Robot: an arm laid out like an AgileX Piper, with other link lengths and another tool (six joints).
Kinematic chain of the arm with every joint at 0, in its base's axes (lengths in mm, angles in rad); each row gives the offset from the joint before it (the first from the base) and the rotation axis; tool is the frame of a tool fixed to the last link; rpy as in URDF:
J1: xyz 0 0 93.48 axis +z
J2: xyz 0 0 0 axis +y
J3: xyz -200.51 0 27.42 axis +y
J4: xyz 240.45 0 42.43 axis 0.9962 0 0.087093
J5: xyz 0 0 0 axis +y
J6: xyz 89.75 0 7.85 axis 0.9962 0 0.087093
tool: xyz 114.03 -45 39.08 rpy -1.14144 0.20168 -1.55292
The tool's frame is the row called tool.
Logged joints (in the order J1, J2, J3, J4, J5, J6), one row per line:
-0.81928, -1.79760, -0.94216, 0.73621, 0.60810, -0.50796
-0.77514, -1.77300, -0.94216, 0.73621, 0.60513, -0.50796
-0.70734, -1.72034, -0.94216, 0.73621, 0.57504, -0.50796
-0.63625, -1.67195, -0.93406, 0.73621, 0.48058, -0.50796
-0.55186, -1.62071, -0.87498, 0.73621, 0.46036, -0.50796
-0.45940, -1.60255, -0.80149, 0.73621, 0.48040, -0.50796
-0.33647, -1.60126, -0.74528, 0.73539, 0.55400, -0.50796
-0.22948, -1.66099, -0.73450, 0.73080, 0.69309, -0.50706
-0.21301, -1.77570, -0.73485, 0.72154, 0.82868, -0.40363
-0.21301, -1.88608, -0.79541, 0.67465, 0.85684, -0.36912
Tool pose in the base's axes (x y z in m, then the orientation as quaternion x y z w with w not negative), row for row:
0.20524, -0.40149, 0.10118, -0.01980, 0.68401, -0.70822, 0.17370
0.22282, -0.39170, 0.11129, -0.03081, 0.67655, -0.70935, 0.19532
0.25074, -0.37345, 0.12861, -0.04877, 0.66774, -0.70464, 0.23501
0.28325, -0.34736, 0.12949, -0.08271, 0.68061, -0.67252, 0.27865
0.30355, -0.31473, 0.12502, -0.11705, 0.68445, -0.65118, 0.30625
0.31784, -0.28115, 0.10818, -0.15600, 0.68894, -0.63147, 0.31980
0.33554, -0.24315, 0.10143, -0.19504, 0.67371, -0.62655, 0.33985
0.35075, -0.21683, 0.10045, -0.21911, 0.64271, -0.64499, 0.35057
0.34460, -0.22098, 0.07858, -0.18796, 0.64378, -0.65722, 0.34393
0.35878, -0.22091, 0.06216, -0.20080, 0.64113, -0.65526, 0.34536
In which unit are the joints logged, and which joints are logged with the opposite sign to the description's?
The joints are logged in radians. Opposite sign: J2, J5.
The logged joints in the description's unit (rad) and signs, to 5 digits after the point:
-0.81928, 1.79760, -0.94216, 0.73621, -0.60810, -0.50796
-0.77514, 1.77300, -0.94216, 0.73621, -0.60513, -0.50796
-0.70734, 1.72034, -0.94216, 0.73621, -0.57504, -0.50796
-0.63625, 1.67195, -0.93406, 0.73621, -0.48058, -0.50796
-0.55186, 1.62071, -0.87498, 0.73621, -0.46036, -0.50796
-0.45940, 1.60255, -0.80149, 0.73621, -0.48040, -0.50796
-0.33647, 1.60126, -0.74528, 0.73539, -0.55400, -0.50796
-0.22948, 1.66099, -0.73450, 0.73080, -0.69309, -0.50706
-0.21301, 1.77570, -0.73485, 0.72154, -0.82868, -0.40363
-0.21301, 1.88608, -0.79541, 0.67465, -0.85684, -0.36912

